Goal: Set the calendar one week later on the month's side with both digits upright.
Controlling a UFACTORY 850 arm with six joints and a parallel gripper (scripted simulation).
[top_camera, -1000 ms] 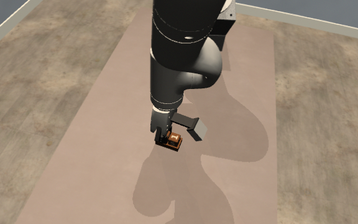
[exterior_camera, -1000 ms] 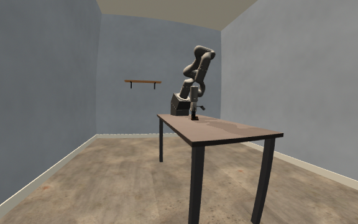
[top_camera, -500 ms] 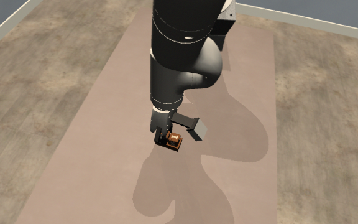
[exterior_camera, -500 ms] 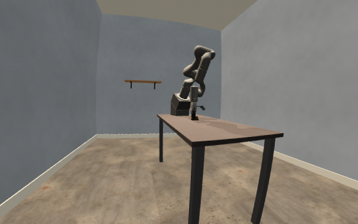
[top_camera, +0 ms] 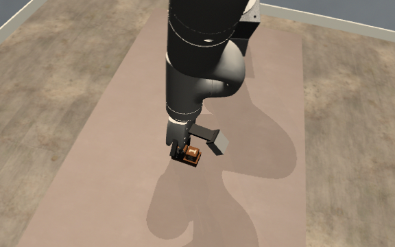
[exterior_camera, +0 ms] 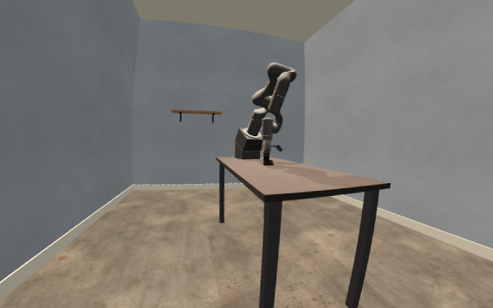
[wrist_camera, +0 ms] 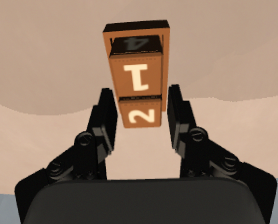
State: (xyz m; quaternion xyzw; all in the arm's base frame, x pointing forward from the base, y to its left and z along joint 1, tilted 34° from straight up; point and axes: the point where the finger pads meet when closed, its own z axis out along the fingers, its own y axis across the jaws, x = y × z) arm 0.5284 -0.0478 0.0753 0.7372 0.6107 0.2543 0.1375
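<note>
Now: the wooden cube 20 mm below my hand. Round my hand: wooden tray 20 mm to the left, 30 mm below.
</note>
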